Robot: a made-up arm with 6 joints.
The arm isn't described. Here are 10 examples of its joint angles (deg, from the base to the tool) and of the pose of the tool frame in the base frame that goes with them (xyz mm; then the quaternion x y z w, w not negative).
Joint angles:
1: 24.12 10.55 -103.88 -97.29 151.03 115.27
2: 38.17 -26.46 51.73 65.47 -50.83 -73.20
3: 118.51 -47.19 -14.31 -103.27 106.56 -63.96
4: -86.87 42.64 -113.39 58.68 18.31 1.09
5: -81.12 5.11 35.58 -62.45 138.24 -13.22
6: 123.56 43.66 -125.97 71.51 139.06 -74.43
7: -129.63 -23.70 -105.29 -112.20 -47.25 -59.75
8: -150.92 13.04 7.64 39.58 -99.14 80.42
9: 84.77 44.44 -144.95 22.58 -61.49 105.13
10: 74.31 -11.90 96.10 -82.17 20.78 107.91
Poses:
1: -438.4 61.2 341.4 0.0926 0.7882 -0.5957 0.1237
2: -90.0 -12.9 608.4 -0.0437 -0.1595 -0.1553 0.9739
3: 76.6 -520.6 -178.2 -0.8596 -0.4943 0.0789 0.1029
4: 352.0 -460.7 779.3 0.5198 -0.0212 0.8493 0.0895
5: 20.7 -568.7 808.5 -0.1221 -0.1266 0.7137 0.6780
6: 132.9 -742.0 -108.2 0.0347 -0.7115 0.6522 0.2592
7: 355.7 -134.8 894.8 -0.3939 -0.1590 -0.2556 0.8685
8: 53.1 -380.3 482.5 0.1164 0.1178 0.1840 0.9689
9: -11.1 -240.6 -107.3 0.4564 0.0052 0.8704 0.1848
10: -15.5 -135.0 282.9 0.0495 -0.3059 -0.9429 0.1219
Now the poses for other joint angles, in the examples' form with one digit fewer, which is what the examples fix.
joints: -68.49 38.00 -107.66 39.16 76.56 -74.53
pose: -183 -434 594 0.954 -0.171 -0.049 0.240
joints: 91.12 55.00 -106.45 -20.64 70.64 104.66
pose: 20 -247 -45 -0.937 -0.013 0.307 0.164
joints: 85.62 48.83 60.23 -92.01 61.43 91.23
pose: -77 -89 257 0.349 0.138 0.781 0.499
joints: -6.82 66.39 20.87 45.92 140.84 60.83
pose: -61 -258 407 -0.629 -0.448 -0.226 0.594
